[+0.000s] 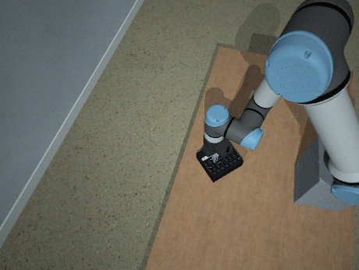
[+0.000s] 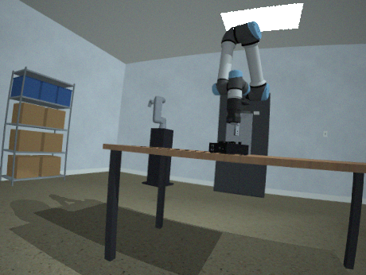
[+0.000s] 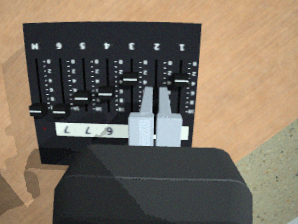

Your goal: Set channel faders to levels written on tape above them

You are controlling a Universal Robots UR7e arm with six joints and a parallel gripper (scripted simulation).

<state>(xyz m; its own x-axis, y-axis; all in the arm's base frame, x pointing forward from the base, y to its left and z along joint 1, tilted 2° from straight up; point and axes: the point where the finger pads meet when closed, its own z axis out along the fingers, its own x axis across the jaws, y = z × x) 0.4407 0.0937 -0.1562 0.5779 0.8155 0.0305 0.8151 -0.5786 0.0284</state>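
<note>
My hand is 20 mm past the channel 3 cap, 10 mm to the left of it and 50 mm above it. From my hand the other things lie so: channel 5 cap: 30 mm behind, 60 mm to the right, 50 mm below; channel 1 cap: 20 mm to the left, 50 mm below; channel 4 cap: 20 mm behind, 40 mm to the right, 50 mm below.
</note>
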